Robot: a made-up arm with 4 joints. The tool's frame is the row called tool.
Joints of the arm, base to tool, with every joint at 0 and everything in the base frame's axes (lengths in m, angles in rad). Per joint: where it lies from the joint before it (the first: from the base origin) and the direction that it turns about. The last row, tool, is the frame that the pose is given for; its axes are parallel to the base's.
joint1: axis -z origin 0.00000 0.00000 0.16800
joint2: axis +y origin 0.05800 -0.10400 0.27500
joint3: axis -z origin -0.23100 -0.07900 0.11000
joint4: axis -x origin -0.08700 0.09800 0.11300
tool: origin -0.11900 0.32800 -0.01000
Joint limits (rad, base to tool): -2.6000..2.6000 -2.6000..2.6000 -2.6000..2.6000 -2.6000..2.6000
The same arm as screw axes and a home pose.
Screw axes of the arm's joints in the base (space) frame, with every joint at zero. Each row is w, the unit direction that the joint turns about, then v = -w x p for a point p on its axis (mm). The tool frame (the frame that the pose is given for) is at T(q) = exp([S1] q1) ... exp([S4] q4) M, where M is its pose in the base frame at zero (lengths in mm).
S1: w 0 0 -1 v 0 0 0
S2: w 0 1 0 v -443 0 58
S3: w 0 0 -1 v 183 -173 0
S4: w -1 0 0 v 0 -666 -85
M: xyz -379 243 656 (mm) rpy 0 0 0 (rad, as in URDF)
Joint limits (rad, base to tool): -2.6..2.6 -2.6..2.6 -2.6..2.6 -2.6..2.6

